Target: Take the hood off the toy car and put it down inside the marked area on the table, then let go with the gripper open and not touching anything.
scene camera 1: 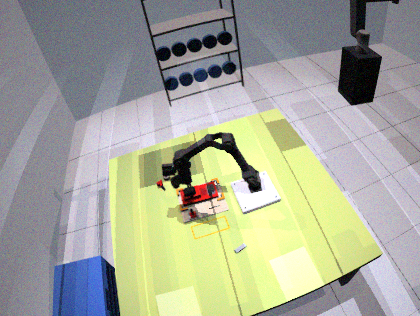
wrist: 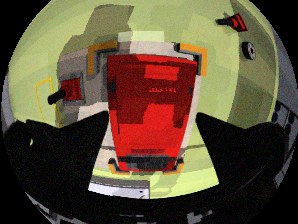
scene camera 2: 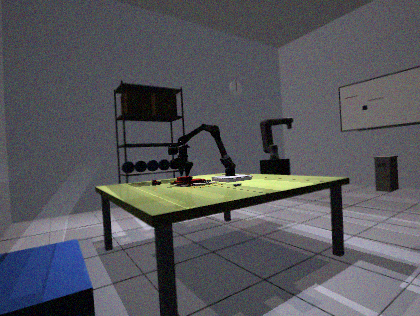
Note:
My gripper [wrist: 154, 116] is open, with nothing in its grasp. I also see a red hood [wrist: 151, 99].

